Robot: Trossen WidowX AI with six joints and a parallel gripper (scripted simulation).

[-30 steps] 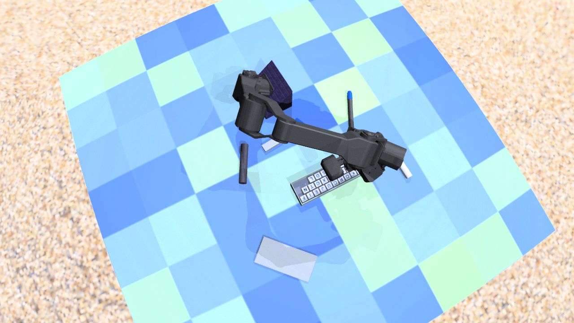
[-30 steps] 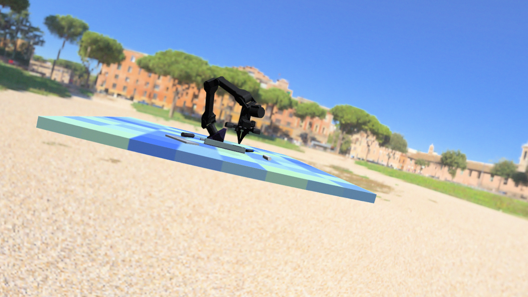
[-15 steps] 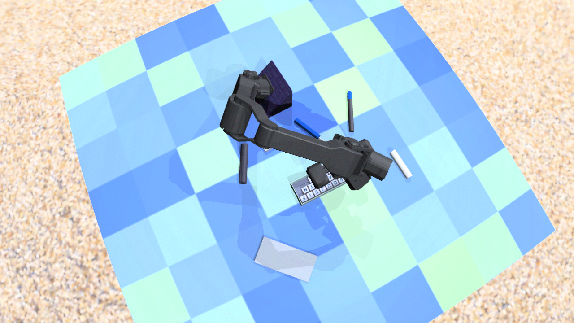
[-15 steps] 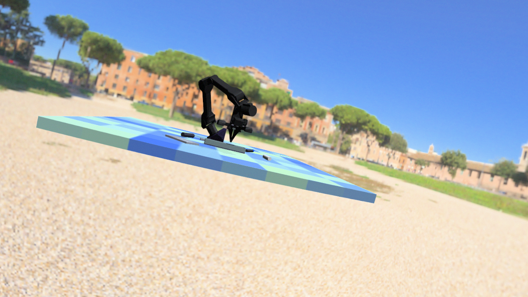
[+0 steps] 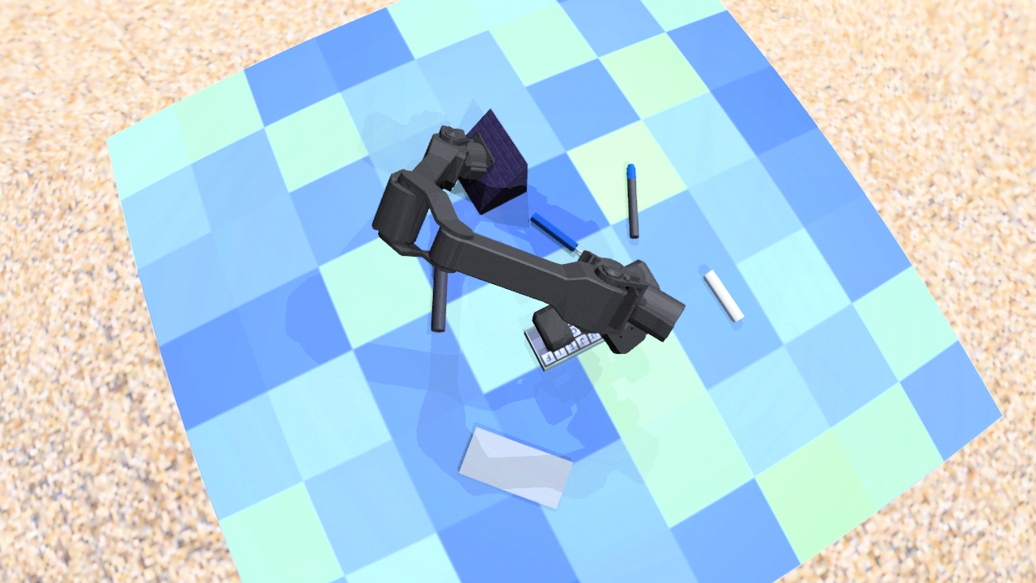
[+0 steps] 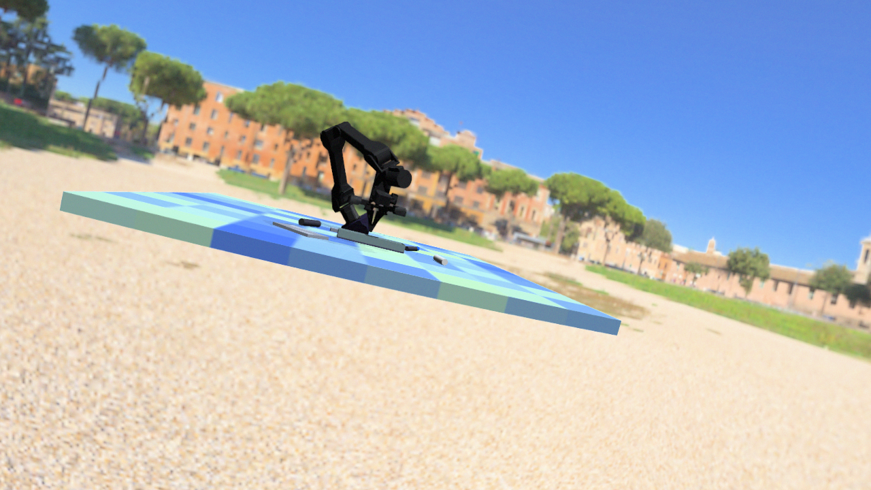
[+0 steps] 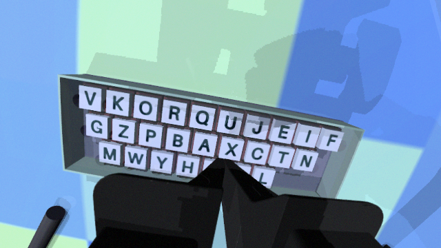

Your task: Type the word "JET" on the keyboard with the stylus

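The stylus is 14 cm behind my gripper tip, 4 cm to the left of it and 3 cm below it. Also, from my gripper tip: dark cylinder 15 cm behind, 20 cm to the right, 3 cm below; white cylinder 6 cm ahead, 23 cm to the left, 3 cm below; small grey block 17 cm behind, 9 cm to the right, 3 cm below.
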